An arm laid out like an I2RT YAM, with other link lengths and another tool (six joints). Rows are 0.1 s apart.
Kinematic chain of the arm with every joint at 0, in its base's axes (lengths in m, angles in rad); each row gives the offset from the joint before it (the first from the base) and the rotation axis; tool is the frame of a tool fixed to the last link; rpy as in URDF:
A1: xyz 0 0 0.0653 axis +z
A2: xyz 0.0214 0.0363 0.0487 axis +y
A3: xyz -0.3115 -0.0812 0 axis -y
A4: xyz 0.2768 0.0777 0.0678 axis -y
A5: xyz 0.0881 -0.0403 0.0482 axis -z
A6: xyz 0.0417 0 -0.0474 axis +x
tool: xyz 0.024 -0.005 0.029 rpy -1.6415 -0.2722 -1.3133
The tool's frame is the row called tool.
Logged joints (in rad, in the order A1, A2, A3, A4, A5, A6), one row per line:
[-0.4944, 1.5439, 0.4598, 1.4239, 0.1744, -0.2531]
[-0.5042, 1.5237, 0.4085, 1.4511, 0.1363, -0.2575]
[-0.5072, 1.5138, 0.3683, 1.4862, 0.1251, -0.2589]
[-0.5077, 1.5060, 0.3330, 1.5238, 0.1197, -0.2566]
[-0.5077, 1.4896, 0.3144, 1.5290, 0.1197, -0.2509]
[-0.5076, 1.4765, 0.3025, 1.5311, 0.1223, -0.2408]
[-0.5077, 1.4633, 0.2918, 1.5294, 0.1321, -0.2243]
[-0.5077, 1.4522, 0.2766, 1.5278, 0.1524, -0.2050]
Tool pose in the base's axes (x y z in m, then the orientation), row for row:
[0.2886, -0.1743, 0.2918, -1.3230, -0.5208, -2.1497]
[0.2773, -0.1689, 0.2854, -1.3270, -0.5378, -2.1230]
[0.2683, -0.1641, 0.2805, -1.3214, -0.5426, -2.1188]
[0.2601, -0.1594, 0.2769, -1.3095, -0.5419, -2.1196]
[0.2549, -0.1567, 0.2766, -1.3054, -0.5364, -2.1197]
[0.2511, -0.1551, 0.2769, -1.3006, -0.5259, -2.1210]
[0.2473, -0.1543, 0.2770, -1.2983, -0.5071, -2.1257]
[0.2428, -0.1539, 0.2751, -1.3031, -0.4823, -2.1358]
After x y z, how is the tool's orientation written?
As angles about the fixed x, y, z axes (roll, pitch, yaw), in radians.
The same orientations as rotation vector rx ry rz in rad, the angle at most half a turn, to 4 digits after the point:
[-1.2729, 1.1742, -2.0588]
[-1.3009, 1.1470, -2.0466]
[-1.3045, 1.1343, -2.0477]
[-1.2978, 1.1215, -2.0516]
[-1.2902, 1.1197, -2.0504]
[-1.2768, 1.1207, -2.0479]
[-1.2551, 1.1318, -2.0431]
[-1.2288, 1.1585, -2.0371]

